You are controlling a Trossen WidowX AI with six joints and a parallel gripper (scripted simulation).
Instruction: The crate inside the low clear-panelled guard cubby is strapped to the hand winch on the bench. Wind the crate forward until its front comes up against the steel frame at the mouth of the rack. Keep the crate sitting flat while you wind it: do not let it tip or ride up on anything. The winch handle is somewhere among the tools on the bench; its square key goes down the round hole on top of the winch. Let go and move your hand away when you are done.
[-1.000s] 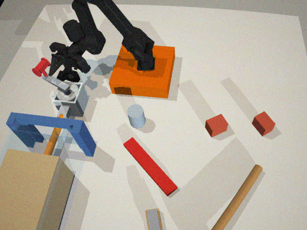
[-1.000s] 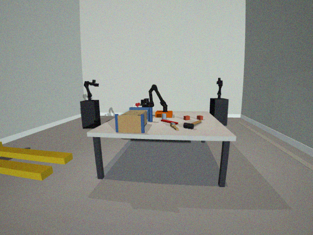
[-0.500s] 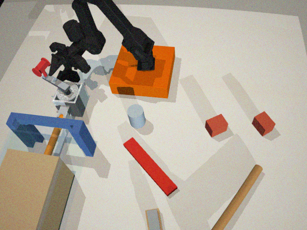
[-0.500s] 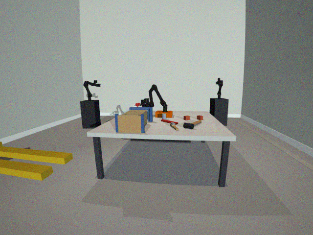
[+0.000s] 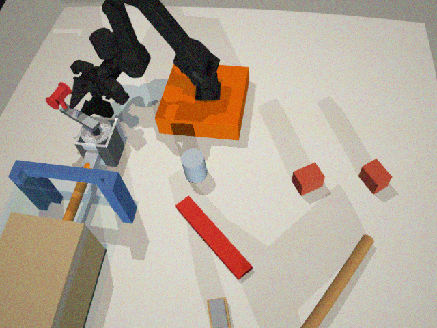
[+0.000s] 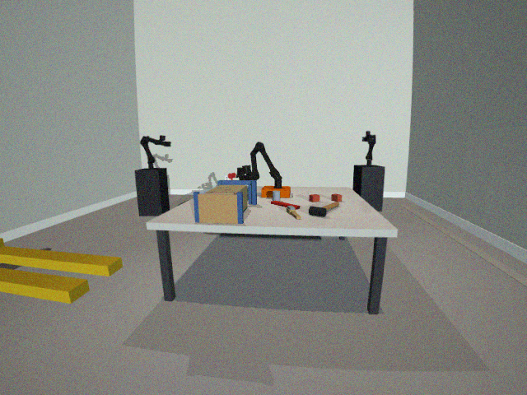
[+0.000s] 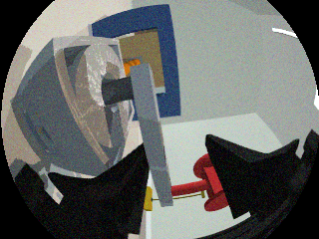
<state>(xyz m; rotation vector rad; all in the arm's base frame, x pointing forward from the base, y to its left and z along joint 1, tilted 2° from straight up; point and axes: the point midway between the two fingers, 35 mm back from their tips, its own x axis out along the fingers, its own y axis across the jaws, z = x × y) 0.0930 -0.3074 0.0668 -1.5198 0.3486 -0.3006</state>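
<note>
The winch handle is 1 cm to the right of my gripper tip, 1 cm below it and 1 cm behind it. From my gripper tip the other things lie so: red knob (4 cm to the right, 3 cm behind, 2 cm above); then flat red bar (34 cm to the left, 27 cm ahead, 13 cm below); then grey winch (10 cm below, 4 cm to the left).
</note>
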